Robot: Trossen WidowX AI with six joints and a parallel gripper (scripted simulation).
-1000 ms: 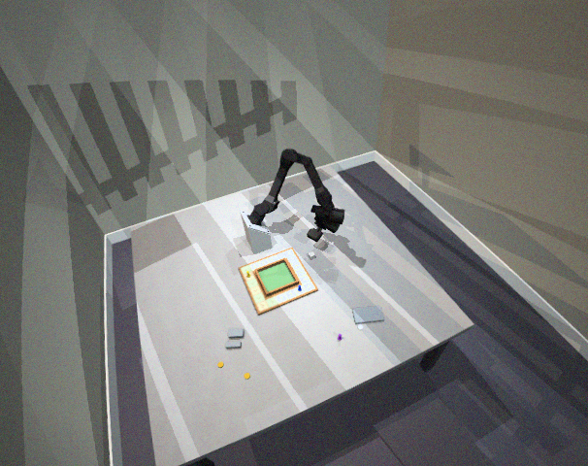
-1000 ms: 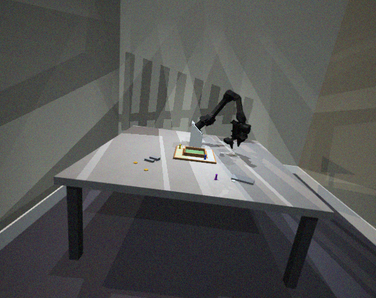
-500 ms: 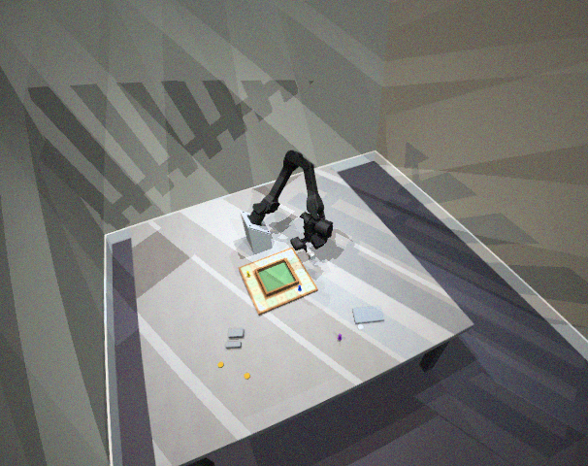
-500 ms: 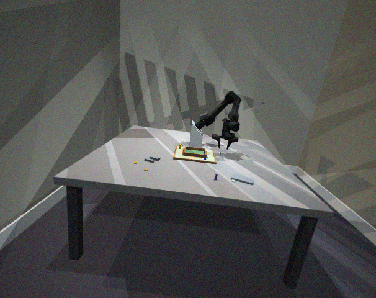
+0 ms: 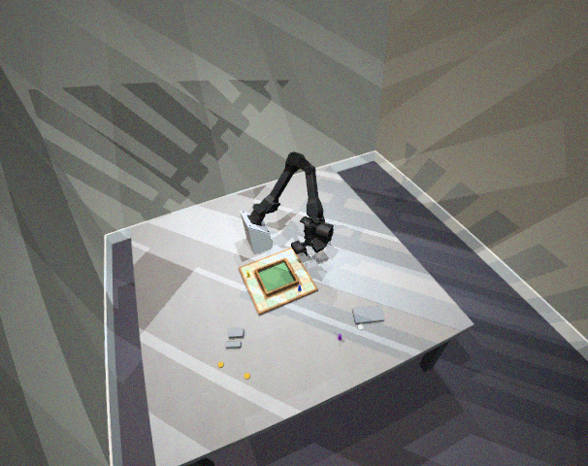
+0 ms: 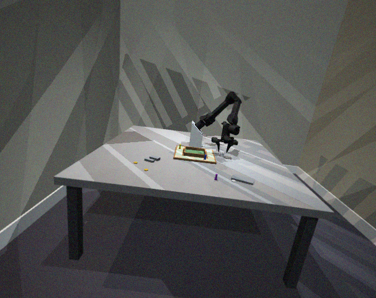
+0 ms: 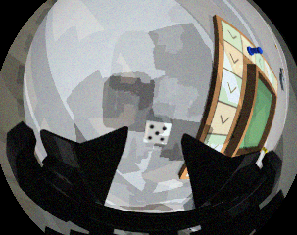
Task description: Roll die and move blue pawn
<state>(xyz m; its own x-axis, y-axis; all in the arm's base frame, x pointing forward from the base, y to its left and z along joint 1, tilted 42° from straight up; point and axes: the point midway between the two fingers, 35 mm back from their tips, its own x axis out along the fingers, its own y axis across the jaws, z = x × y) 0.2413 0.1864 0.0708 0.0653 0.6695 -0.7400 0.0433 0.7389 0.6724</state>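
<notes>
My gripper tip is 20 mm above the white die. From my gripper tip the other things lie so: blue pawn: 150 mm to the right, 150 mm ahead; yellow pawn: 320 mm to the right, 40 mm behind; green tray: 210 mm to the right, 30 mm ahead, 20 mm below.
</notes>
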